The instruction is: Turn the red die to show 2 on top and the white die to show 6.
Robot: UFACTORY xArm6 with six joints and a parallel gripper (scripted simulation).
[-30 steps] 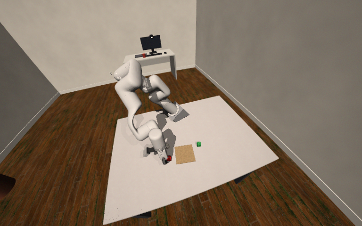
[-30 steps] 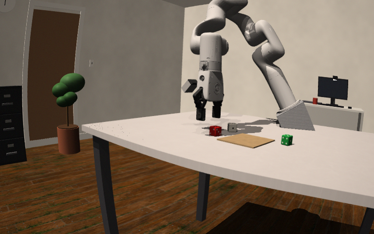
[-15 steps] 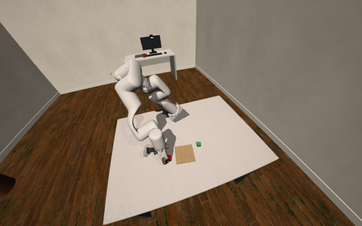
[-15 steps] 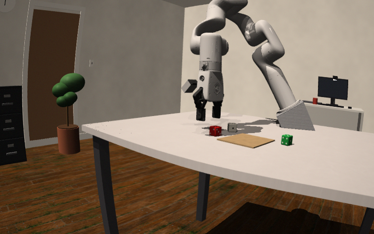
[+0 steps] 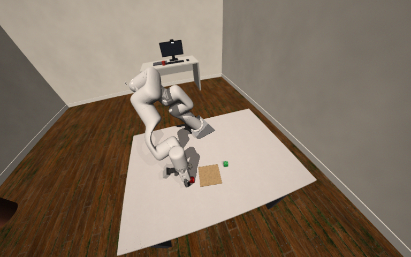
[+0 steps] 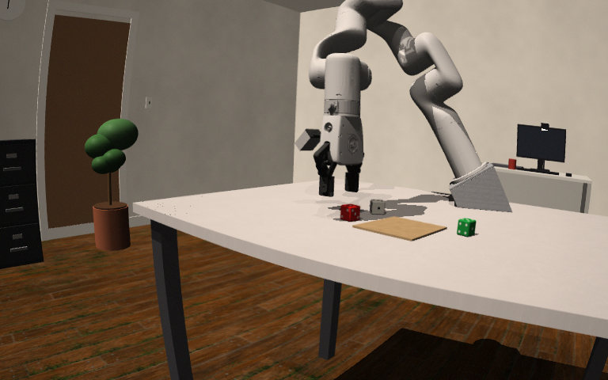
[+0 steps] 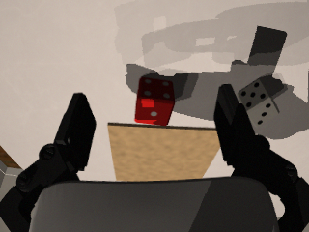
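My gripper is now 40 mm above the red die and 30 mm to the right of it. The rest, counted from my hand: green die 280 mm to the left, 40 mm below, 10 mm behind; then white die 100 mm behind, 50 mm to the left, 40 mm below; then tan mat 150 mm to the left, 60 mm below, 10 mm ahead.
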